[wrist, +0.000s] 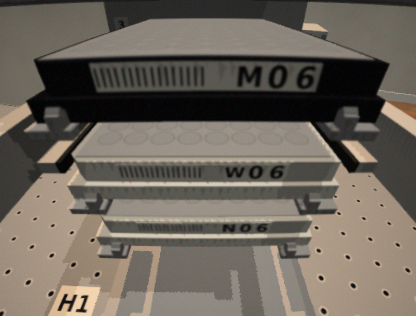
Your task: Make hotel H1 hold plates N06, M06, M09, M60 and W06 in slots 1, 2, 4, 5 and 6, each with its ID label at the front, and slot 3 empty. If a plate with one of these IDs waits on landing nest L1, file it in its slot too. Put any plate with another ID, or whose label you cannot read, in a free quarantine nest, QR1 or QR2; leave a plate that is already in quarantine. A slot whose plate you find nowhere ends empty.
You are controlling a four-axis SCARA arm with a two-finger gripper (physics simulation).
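In the wrist view, a black plate labelled M06 (206,77) rests on supports at the top of the stack, with a numeral 3 behind it at upper left. Below it sits a pale plate labelled W06 (206,172), and lowest a pale plate labelled N06 (205,228). All three labels face the camera. My gripper (207,97) is open and holds nothing. Its fingers stand left and right of the stack, close beside the black plate, partly hidden by it. Plates M09 and M60, the landing nest and the quarantine nests do not show.
The H1 tag (74,303) lies at lower left on the perforated deck (362,250). Grey support lugs (350,125) (54,125) stick out under the plates on both sides. A dark upright (200,10) stands behind the stack.
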